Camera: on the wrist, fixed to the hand. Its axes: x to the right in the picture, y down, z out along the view.
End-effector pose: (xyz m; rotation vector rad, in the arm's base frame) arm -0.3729 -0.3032 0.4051 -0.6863 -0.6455 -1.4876
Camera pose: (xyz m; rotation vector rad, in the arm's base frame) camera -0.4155 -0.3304 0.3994 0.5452 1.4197 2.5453
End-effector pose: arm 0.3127 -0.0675 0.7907 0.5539 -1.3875 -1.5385
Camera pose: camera 0.3133 -0.0966 0.7490 -1.1050 0.7826 2.3844
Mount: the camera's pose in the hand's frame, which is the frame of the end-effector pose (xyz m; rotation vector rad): 0.0140 -0.0417 -0.0255 -0.1658 -0.4270 -1.5505
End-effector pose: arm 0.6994 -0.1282 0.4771 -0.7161 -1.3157 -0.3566
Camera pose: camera 0.6962 -0.1736 0.4998 0.2860 -2.0743 -1.6136
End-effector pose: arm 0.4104 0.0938 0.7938 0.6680 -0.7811 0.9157
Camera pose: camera 0.4598 0.1009 0.7841 1.0507 -0.4624 -0.7117
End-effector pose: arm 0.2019 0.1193 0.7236 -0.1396 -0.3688 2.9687
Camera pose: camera 0.1965 0.1675 0.7084 0.5248 -0.4536 1.4021
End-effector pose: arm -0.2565 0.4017 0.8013 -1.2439 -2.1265 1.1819
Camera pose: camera -0.2674 0.4153 0.8491 0.7777 -2.4589 0.4894
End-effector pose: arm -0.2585 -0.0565 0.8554 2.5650 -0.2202 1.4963
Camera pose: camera -0.2646 -0.0110 0.8772 1.8112 1.2139 0.2955
